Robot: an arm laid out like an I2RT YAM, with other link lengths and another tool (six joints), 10 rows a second.
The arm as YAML. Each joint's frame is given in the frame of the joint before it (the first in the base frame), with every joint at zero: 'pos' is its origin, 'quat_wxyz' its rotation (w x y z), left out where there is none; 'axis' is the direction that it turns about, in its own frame. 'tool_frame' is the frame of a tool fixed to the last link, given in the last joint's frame.
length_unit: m
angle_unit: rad
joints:
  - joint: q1
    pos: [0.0, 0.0, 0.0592]
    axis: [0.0, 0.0, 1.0]
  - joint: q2
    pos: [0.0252, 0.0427, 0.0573]
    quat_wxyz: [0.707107, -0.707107, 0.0, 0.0]
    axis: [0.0, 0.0, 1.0]
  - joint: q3
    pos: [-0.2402, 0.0, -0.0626]
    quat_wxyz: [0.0, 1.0, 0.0, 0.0]
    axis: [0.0, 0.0, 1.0]
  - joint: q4
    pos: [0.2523, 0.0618, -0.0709]
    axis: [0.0, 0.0, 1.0]
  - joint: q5
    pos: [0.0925, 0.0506, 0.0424]
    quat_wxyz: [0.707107, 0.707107, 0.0, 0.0]
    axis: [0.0, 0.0, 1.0]
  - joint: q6
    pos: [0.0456, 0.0, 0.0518]
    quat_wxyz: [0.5, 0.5, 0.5, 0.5]
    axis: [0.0, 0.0, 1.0]
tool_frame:
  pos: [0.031, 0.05, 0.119]
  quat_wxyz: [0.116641, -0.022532, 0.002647, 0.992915]
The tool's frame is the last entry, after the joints.
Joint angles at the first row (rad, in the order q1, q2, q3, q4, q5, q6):
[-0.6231 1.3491 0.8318 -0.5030 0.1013 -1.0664]
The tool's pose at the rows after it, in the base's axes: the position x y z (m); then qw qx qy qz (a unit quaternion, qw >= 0):
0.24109 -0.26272 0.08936 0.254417 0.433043 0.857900 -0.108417
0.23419 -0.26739 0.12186 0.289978 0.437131 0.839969 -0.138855
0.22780 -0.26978 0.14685 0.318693 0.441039 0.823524 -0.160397
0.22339 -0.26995 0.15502 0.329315 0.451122 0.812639 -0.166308
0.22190 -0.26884 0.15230 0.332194 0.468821 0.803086 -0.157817
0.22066 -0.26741 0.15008 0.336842 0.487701 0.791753 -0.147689
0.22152 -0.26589 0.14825 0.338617 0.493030 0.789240 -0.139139
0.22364 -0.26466 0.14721 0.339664 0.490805 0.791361 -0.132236
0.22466 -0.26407 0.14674 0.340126 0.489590 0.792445 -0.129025
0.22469 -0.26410 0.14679 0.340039 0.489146 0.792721 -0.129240
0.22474 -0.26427 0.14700 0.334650 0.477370 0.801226 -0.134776
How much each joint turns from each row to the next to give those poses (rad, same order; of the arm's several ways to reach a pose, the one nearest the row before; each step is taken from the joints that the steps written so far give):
[0.0011 -0.0721 0.0000 -0.0320 0.0420 -0.0004]
[0.0008 -0.0923 0.0000 -0.0065 0.0530 -0.0004]
[-0.0001 -0.0706 0.0000 -0.0011 0.0381 0.0008]
[0.0001 -0.0259 0.0000 -0.0031 0.0183 0.0198]
[0.0000 0.0022 -0.0004 0.0000 -0.0003 0.0447]
[0.0000 0.0001 -0.0003 0.0007 -0.0023 0.0492]
[0.0000 -0.0001 -0.0005 -0.0007 -0.0115 0.0179]
[-0.0001 0.0001 0.0001 0.0000 -0.0153 0.0000]
[0.0001 0.0000 0.0000 0.0000 -0.0072 -0.0004]
[0.0000 -0.0001 0.0000 0.0000 0.0000 -0.0011]
[0.0000 0.0000 -0.0001 -0.0065 0.0000 -0.0309]

